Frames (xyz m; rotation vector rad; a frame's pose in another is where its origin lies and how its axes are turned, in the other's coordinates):
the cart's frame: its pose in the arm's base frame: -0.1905 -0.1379 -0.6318 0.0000 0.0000 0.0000
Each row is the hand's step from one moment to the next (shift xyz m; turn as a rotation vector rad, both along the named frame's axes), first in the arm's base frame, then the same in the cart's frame.
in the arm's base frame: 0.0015 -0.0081 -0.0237 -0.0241 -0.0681 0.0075
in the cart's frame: 0.0015 -0.0081 -0.0237 -0.0241 -0.0681 0.0075
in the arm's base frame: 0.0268 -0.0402 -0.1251 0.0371 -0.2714 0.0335
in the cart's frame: 0.0268 -0.0402 -0.1251 0.0371 -0.2714 0.0335
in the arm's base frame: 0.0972 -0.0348 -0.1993 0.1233 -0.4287 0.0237
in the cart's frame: 0.0972 -0.0348 -0.1993 0.1233 -0.4287 0.0237
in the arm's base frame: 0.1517 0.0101 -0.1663 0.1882 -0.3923 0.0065
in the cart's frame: 0.1517 0.0101 -0.1663 0.1882 -0.3923 0.0065
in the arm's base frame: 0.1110 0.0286 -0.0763 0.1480 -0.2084 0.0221
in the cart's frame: 0.1110 0.0286 -0.0763 0.1480 -0.2084 0.0221
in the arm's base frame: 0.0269 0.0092 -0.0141 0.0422 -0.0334 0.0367
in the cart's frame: 0.0269 0.0092 -0.0141 0.0422 -0.0334 0.0367
